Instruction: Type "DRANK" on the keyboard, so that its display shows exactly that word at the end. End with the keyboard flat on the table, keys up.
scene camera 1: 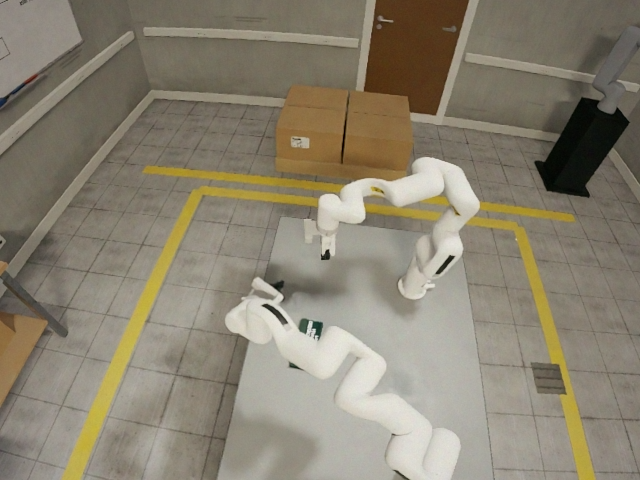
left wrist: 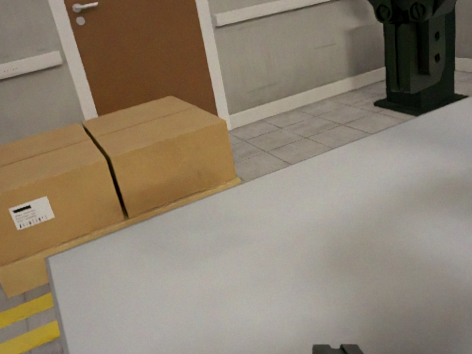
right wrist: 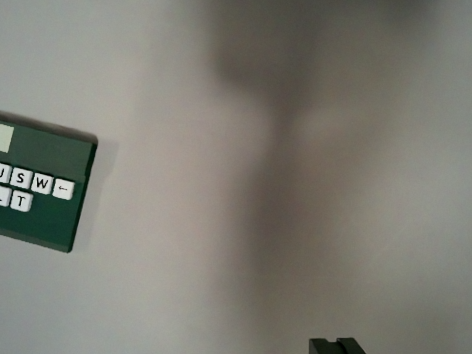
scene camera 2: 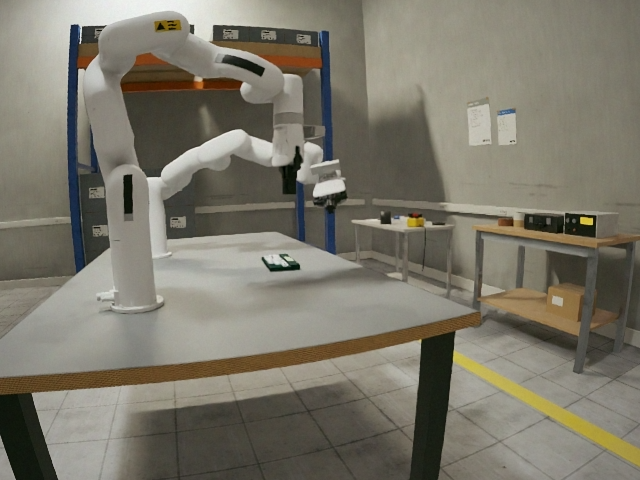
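The green keyboard (scene camera 1: pixel 311 324) (scene camera 2: pixel 289 267) (right wrist: pixel 55 225) lies flat on the table (scene camera 1: pixel 361 439) (scene camera 2: pixel 217 330) (left wrist: pixel 200 280) (right wrist: pixel 165 300), keys up. In the right wrist view its right end shows at the left edge, with white keys S, W, a back arrow and T; a pale corner of the display shows, with no letters readable. My left gripper (scene camera 1: pixel 281 284) (scene camera 2: pixel 330 207) (left wrist: pixel 337 349) is shut and empty, tilted, in the air beyond the table's edge side of the keyboard. My right gripper (scene camera 1: pixel 325 255) (scene camera 2: pixel 290 191) (right wrist: pixel 337 345) is shut and empty, pointing down above the table, to one side of the keyboard.
The left arm (scene camera 1: pixel 320 356) passes over the keyboard in scene camera 1 and hides part of it. The right gripper's dark fingers also show at the top right in the left wrist view. Cardboard boxes (scene camera 1: pixel 315 124) (left wrist: pixel 170 160) stand on the floor beyond the table.
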